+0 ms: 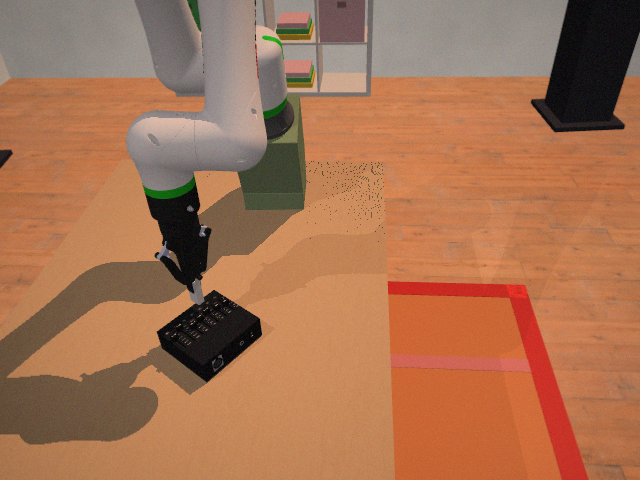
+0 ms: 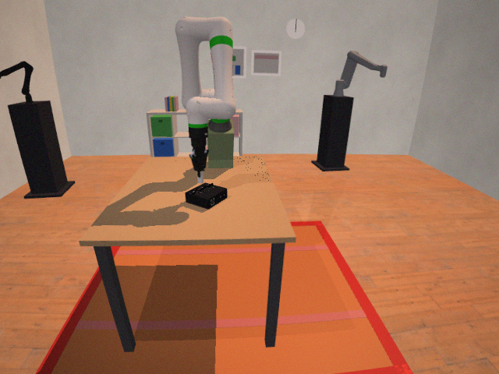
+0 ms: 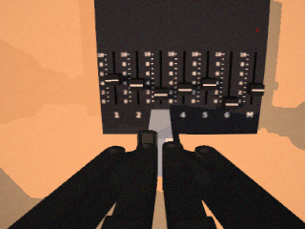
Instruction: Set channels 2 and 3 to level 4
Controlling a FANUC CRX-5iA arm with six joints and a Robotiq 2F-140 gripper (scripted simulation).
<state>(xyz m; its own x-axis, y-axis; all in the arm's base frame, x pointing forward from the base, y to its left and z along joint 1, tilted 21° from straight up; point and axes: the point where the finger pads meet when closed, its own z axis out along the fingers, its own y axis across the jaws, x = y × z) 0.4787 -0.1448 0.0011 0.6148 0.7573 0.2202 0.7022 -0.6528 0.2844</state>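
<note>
The channel 3 fader cap lies 20 mm ahead of my hand, 20 mm to the left of it and 50 mm below it. Also, from my hand: channel 1 fader cap: 10 mm behind, 60 mm to the left, 50 mm below; then channel 2 fader cap: 10 mm ahead, 40 mm to the left, 50 mm below; then channel 6 fader cap: 60 mm ahead, 30 mm to the right, 50 mm below.
</note>
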